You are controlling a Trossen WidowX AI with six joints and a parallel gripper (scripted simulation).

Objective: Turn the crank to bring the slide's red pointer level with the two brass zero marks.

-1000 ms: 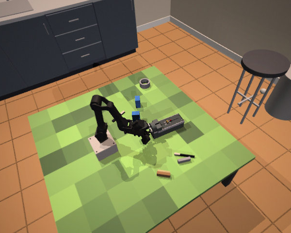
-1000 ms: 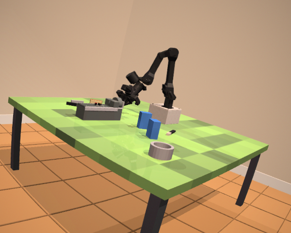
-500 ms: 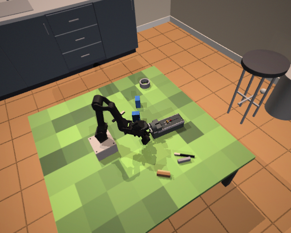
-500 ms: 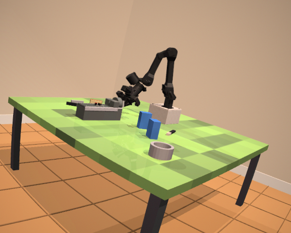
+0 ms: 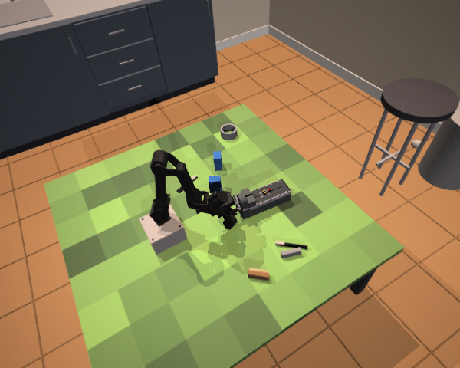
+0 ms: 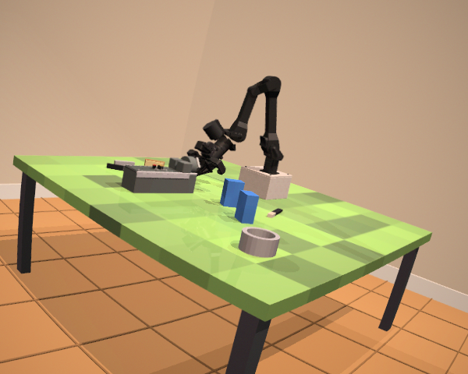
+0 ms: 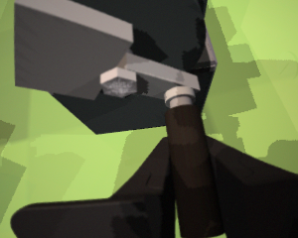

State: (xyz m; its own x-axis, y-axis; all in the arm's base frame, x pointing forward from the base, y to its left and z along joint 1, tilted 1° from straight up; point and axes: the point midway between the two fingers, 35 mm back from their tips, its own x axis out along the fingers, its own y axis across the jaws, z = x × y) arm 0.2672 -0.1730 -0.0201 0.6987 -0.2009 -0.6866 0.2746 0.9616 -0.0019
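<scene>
The red pointer is 19 cm ahead of my gripper tip, 3 cm to the right of it and 4 cm above it. The rest, counted from my gripper tip: crank handle: 2 cm behind, 2 cm above; then grey bar: 5 cm ahead, 31 cm to the right, 3 cm below; then wooden block: 12 cm behind, 28 cm to the right, 3 cm below.
</scene>
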